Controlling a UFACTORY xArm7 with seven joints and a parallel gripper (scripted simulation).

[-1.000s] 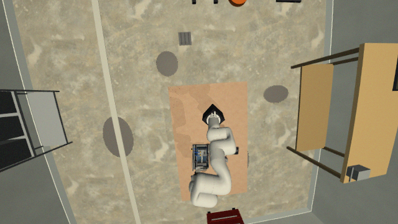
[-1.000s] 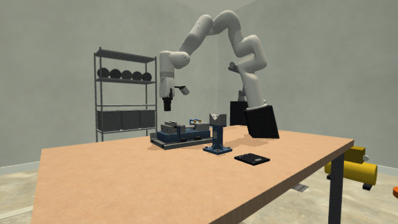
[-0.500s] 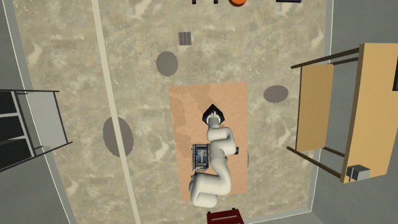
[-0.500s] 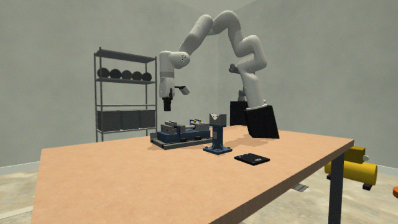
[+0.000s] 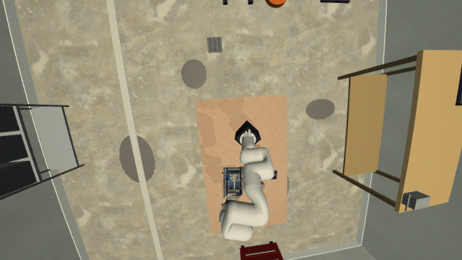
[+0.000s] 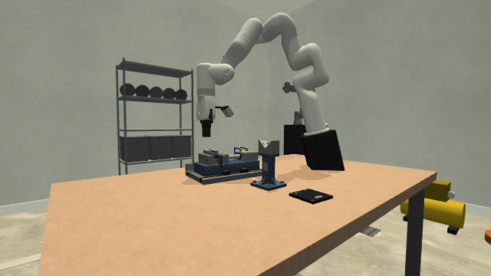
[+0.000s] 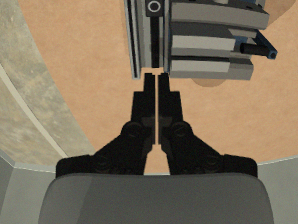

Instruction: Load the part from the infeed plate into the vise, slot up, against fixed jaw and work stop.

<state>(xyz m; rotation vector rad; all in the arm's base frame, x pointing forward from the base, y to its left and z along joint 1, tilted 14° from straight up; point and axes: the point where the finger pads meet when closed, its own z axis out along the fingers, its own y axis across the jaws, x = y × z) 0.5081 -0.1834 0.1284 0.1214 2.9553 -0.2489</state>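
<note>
The grey block lies 1 cm ahead of my hand, 4 cm to the left of it and 8 cm below it. The rest, counted from my hand: work stop (1 cm ahead, 11 cm to the left, 9 cm below); cylinder rod (8 cm behind, 7 cm to the left, 10 cm below); moving jaw (3 cm behind, 7 cm to the left, 10 cm below).
</note>
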